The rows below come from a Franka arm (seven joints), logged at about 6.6 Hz.
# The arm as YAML. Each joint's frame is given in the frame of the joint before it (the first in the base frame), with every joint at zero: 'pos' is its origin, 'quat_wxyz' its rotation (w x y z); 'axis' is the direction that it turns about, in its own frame. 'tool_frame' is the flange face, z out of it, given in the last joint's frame.
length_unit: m
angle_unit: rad
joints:
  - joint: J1
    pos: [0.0, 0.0, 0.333]
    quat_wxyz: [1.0, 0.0, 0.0, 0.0]
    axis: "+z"
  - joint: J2
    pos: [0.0, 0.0, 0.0]
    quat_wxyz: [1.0, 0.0, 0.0, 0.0]
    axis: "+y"
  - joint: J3
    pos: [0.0, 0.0, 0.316]
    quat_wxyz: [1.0, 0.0, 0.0, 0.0]
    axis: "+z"
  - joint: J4
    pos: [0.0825, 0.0, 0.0]
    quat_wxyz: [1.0, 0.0, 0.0, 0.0]
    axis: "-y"
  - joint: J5
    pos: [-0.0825, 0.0, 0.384]
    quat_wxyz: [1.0, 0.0, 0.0, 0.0]
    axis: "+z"
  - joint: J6
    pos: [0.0, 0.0, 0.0]
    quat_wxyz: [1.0, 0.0, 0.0, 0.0]
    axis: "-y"
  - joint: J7
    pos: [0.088, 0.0, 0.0]
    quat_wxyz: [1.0, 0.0, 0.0, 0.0]
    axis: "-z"
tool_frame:
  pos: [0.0, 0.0, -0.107]
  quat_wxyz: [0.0, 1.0, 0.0, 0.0]
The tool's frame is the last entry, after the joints.
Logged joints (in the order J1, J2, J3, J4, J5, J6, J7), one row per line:
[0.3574 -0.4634 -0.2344 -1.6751 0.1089 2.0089 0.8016]
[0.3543 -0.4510 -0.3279 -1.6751 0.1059 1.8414 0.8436]
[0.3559 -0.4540 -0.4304 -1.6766 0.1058 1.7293 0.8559]
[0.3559 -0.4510 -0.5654 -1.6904 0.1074 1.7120 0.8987]
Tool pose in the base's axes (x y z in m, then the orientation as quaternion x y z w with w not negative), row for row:
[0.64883 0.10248 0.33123 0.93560 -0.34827 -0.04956 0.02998]
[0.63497 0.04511 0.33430 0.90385 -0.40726 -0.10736 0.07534]
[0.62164 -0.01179 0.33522 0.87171 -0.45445 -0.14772 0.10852]
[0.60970 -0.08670 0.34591 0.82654 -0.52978 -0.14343 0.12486]
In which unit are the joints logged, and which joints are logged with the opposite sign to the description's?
The joints are logged in radians. Opposite sign: J2.
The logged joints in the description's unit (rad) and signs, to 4 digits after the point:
[0.3574 0.4634 -0.2344 -1.6751 0.1089 2.0089 0.8016]
[0.3543 0.4510 -0.3279 -1.6751 0.1059 1.8414 0.8436]
[0.3559 0.4540 -0.4304 -1.6766 0.1058 1.7293 0.8559]
[0.3559 0.4510 -0.5654 -1.6904 0.1074 1.7120 0.8987]

